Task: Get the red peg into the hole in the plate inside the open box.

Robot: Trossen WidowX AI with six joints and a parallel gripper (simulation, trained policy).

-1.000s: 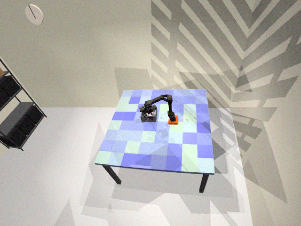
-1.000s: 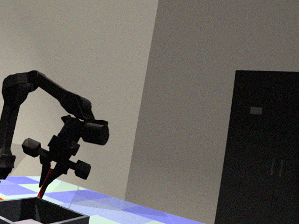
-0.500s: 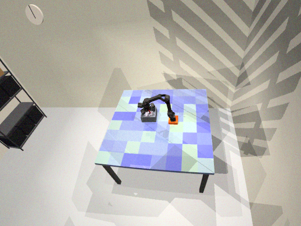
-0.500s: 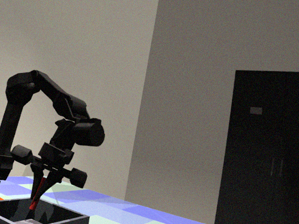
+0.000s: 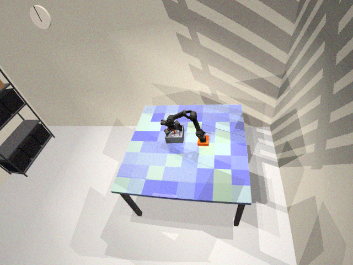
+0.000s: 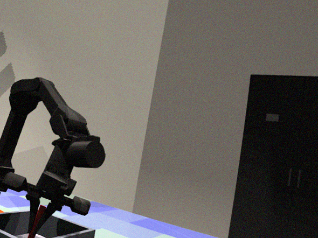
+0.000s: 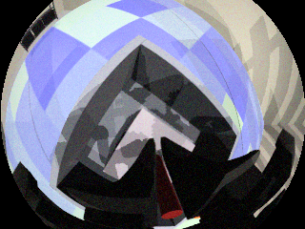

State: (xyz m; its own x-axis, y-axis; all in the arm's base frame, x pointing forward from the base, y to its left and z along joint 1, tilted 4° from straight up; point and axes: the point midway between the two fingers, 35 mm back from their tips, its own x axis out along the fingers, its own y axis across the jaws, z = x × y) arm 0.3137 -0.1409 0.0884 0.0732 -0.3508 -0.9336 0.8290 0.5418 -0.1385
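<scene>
The red peg is 3 cm to the left of my gripper tip, 2 cm behind it and 1 cm above it.
</scene>
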